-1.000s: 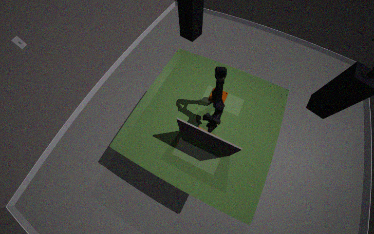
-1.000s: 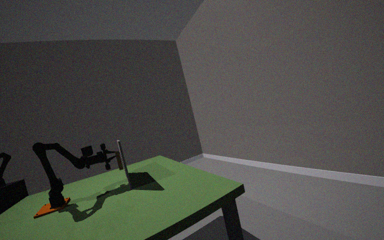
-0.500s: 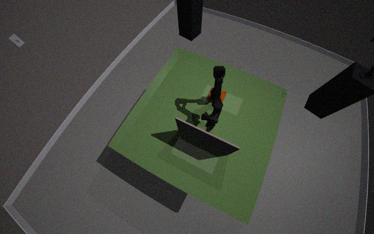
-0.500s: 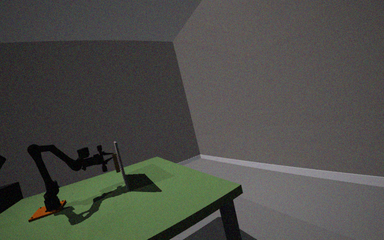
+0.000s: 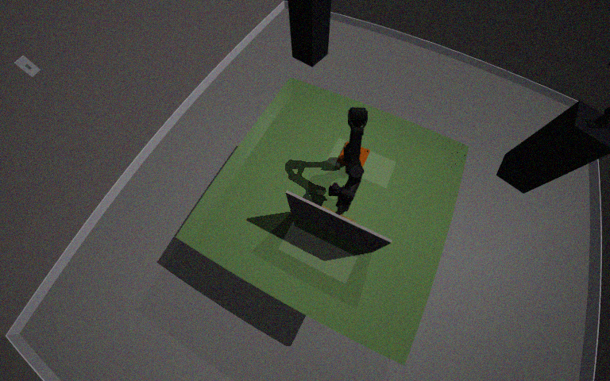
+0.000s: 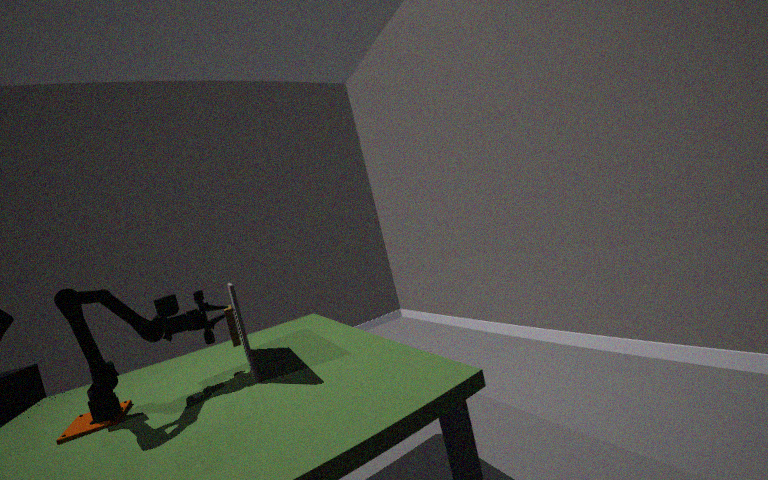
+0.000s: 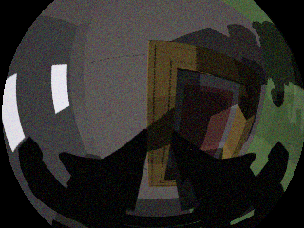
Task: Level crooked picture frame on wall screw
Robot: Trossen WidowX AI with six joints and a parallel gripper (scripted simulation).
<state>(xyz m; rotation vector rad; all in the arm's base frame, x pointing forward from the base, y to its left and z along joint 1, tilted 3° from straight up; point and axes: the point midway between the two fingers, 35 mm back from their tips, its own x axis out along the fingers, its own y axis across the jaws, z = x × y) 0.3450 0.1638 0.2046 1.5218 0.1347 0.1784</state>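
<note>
Now: the picture frame 5 cm below my gripper tip. Round my gripper tip: wall panel (2 cm ahead, 6 cm below).
</note>
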